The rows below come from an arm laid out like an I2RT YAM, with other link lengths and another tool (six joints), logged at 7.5 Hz.
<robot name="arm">
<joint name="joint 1" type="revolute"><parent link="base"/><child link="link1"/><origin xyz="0 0 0.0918" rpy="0 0 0"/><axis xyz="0 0 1"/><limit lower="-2.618" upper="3.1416"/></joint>
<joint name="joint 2" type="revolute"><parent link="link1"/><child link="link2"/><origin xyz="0.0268 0.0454 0.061" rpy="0 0 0"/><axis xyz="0 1 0"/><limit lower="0" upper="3.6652"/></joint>
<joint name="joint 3" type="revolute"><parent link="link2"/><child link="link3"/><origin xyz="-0.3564 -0.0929 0" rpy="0 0 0"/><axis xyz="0 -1 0"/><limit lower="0" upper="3.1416"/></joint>
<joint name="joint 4" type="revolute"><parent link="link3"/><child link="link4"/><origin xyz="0.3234 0.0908 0.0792" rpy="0 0 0"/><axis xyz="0 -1 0"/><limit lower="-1.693" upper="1.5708"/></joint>
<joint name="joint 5" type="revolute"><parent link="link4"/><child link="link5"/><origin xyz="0.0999 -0.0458 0.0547" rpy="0 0 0"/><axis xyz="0 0 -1"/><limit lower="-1.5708" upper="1.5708"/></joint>
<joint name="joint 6" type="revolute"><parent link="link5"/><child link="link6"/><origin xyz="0.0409 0 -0.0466" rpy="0 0 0"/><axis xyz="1 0 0"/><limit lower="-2.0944" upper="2.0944"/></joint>
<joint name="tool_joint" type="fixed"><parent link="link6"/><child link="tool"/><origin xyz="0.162 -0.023 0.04" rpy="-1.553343 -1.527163 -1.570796"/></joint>
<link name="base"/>
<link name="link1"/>
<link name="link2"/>
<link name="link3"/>
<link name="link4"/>
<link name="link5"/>
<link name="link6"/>
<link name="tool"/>
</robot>
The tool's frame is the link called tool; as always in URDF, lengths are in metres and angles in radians.
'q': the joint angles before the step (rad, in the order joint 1, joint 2, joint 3, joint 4, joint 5, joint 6). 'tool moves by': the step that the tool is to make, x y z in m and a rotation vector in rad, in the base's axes. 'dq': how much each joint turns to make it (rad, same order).
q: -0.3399 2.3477 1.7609 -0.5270 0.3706 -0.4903
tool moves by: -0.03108 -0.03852 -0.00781 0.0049 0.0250 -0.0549
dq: -0.0623 -0.0104 -0.0314 -0.0007 0.0009 -0.0093
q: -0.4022 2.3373 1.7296 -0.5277 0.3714 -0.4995
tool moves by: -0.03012 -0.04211 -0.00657 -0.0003 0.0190 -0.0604
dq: -0.0669 0.0019 -0.0110 -0.0005 0.0048 -0.0101
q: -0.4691 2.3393 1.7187 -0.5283 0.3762 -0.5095
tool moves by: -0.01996 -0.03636 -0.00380 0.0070 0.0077 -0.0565
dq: -0.0554 0.0211 0.0320 -0.0218 -0.0018 0.0022
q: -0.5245 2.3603 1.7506 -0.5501 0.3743 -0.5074
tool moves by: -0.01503 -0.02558 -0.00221 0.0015 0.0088 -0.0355
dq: -0.0391 0.0157 0.0248 -0.0156 0.0016 -0.0049
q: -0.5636 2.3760 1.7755 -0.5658 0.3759 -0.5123
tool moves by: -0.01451 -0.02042 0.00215 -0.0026 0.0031 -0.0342
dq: -0.0318 0.0036 0.0132 -0.0110 0.0045 0.0007
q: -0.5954 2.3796 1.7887 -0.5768 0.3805 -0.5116
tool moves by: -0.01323 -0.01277 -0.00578 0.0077 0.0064 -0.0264
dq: -0.0239 0.0071 0.0003 -0.0042 -0.0015 0.0036
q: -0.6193 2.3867 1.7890 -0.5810 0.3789 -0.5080
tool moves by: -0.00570 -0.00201 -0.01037 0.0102 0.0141 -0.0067
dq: -0.0065 0.0125 -0.0015 -0.0035 0.0000 0.0002
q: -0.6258 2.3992 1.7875 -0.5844 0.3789 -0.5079
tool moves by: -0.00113 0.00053 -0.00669 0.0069 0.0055 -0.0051
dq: -0.0001 0.0101 0.0023 -0.0029 -0.0004 0.0060
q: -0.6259 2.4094 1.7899 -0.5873 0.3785 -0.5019
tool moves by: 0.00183 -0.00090 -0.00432 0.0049 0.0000 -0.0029
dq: 0.0000 0.0131 0.0131 -0.0045 -0.0027 0.0045
